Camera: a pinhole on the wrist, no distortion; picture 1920 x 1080 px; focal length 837.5 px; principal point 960.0 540.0 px. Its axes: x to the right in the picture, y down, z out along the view. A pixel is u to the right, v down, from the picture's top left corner.
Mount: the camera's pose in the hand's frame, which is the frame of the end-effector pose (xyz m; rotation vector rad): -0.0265 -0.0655 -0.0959 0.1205 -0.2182 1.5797
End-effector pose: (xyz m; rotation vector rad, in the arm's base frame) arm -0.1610 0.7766 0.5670 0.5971 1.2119 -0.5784
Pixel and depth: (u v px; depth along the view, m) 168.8 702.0 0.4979
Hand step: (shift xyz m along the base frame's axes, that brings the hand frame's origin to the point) -0.2817 -0.6348 0.1337
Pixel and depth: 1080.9 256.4 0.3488
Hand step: 0.1326 -0.2529 -0.0139
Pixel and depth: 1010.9 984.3 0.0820
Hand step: -0.0851 -0.0369 0.0592
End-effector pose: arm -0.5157 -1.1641 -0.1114 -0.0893 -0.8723 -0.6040
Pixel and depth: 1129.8 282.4 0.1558
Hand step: -0.0759 -0.0407 0.0399
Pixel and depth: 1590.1 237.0 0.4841
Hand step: -0.1673 0.2506 0.4159
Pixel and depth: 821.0 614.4 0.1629
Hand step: -0.1308 -0.0647 -0.0216
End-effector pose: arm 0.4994 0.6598 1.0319 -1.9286 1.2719 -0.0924
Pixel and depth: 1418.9 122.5 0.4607
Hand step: 0.2151 0.0944 -0.3980
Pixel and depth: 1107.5 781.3 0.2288
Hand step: 0.0643 0.1742 -0.0017
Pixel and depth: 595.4 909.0 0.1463
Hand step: 0.0833 0.1220 0.1188
